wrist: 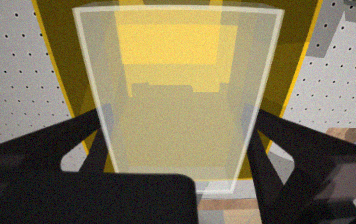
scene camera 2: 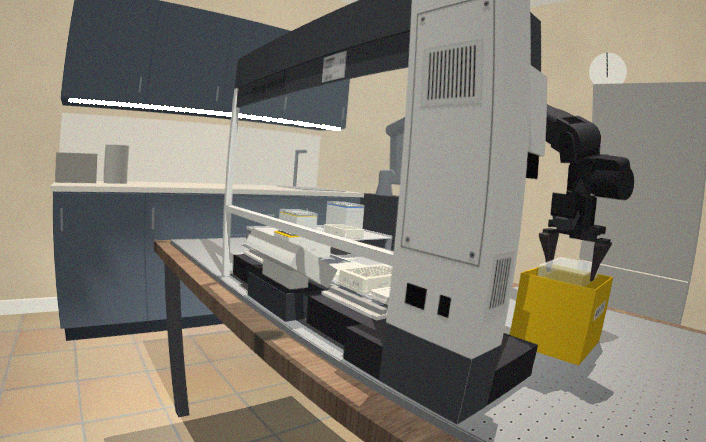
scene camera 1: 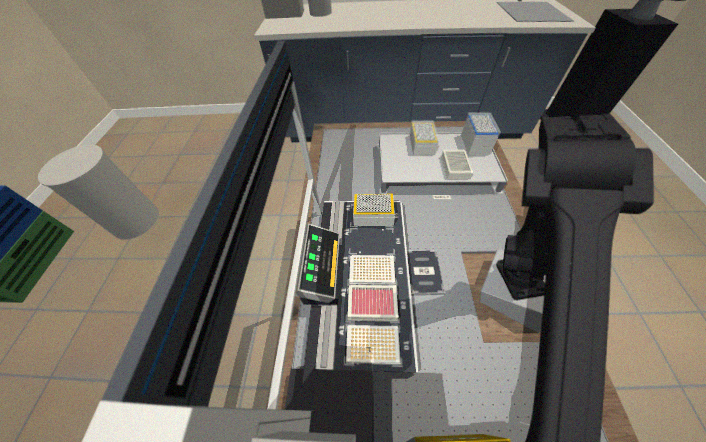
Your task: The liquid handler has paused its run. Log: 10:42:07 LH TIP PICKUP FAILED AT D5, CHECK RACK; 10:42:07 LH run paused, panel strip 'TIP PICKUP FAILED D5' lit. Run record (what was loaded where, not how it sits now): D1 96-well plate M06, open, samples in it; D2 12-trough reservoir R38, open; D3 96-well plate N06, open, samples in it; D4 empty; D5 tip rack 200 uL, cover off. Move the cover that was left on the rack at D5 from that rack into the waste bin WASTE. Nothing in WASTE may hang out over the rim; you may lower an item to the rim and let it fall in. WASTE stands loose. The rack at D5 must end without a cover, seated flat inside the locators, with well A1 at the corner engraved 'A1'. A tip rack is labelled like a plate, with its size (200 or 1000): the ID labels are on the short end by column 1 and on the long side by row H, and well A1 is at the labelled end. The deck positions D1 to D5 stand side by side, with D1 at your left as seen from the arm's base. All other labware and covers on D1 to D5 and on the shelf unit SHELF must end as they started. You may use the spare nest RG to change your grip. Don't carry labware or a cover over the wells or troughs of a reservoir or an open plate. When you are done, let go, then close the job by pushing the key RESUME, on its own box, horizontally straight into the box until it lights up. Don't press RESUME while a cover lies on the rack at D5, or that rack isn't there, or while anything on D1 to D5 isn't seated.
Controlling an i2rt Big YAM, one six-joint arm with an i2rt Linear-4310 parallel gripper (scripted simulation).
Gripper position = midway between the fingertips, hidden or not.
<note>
I see my gripper (scene camera 2: 569, 276), a clear cover (scene camera 2: 575, 272), a shelf (scene camera 1: 399, 165) and a liquid handler tower (scene camera 2: 466, 331).
The clear cover also shows in the wrist view (wrist: 180, 94). My gripper shows as well in the wrist view (wrist: 177, 111). Scene camera 1 misses the clear cover: it is out of frame.
</note>
